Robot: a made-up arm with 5 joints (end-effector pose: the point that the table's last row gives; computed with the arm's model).
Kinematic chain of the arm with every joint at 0, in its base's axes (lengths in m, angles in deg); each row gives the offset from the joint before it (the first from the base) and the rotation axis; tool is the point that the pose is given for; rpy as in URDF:
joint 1: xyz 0 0 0.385 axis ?
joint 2: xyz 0 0 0 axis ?
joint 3: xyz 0.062 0 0.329 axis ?
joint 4: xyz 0.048 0 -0.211 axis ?
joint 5: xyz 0.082 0 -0.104 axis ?
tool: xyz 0 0 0 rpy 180 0 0
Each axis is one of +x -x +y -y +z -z.
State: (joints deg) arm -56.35 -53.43 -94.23 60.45 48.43
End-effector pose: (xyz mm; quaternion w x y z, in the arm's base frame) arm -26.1 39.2 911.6 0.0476 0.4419 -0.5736 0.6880
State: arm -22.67 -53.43 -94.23 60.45 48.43
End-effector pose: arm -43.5 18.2 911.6 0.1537 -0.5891 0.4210 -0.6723
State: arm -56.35 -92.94 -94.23 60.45 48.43
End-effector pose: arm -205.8 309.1 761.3 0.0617 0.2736 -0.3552 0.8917
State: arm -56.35 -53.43 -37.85 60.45 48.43
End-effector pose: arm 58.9 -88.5 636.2 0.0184 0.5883 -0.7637 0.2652
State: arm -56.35 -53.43 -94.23 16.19 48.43
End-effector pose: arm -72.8 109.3 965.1 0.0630 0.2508 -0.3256 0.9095
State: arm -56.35 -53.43 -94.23 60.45 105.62
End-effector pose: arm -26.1 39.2 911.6 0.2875 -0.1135 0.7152 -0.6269
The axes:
joint 1: +z
joint 2: +y
joint 3: +y
joint 4: +y
joint 5: -z

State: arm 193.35 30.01 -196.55 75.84 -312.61
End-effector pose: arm -314.9 -74.7 938.5 0.6138 -0.2057 -0.6720 0.3597
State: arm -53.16 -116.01 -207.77 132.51 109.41
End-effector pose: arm -305.5 407.8 183.8 0.4691 0.0149 -0.0971 -0.8777
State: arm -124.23 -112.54 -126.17 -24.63 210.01
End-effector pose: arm 363.2 533.8 315.3 0.5084 -0.6481 -0.1482 -0.5473
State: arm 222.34 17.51 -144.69 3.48 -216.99
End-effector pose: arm -250.0 -227.8 971.8 0.0412 0.3632 0.3011 -0.8808
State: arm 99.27 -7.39 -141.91 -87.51 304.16
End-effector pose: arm 7.5 -45.7 913.5 0.3254 0.1025 0.4645 -0.8172
